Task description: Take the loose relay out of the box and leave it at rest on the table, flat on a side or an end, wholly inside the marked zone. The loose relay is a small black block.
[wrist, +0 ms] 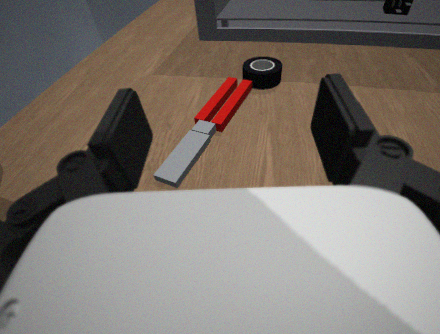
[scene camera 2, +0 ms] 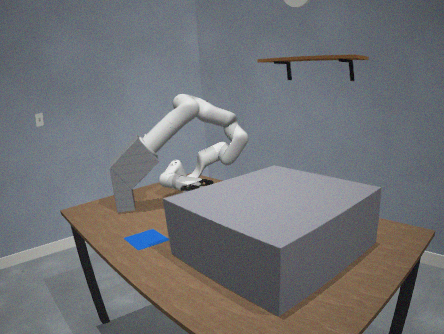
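Seen in the pictures: gripper, fingertip midpoint: (wrist: 227,107); arm's base, link origin: (scene camera 2: 147,147).
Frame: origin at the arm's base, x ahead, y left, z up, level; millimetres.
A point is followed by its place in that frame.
The grey box (scene camera 2: 272,207) {x 845, y 87, z -73 mm} (wrist: 310,40) {x 503, y 194, z -272 mm} stands on the table (scene camera 2: 112,227) {x 197, y -270, z -276 mm} (wrist: 280,145) {x 264, y 181, z -276 mm}; its open side shows at the top of the wrist view. A small black part (wrist: 398,6) {x 566, y 83, z -234 mm} with pale details is inside it, cut off by the frame's top edge; I cannot tell whether it is the loose relay. The blue marked zone (scene camera 2: 146,239) {x 397, y -172, z -275 mm} lies flat on the table, left of the box in the scene view. My gripper (scene camera 2: 198,185) {x 191, y 198, z -190 mm} (wrist: 227,107) {x 191, y 198, z -190 mm} is open and empty, outside the box above the table, on the box's far left side in the scene view.
Pliers with red handles (wrist: 232,105) {x 296, y 241, z -265 mm} lie on the table beyond and below my fingers. A black roll (wrist: 262,75) {x 352, y 226, z -258 mm} with a pale ring touches or nearly touches their handle ends, before the box's opening. A wall shelf (scene camera 2: 315,58) hangs behind.
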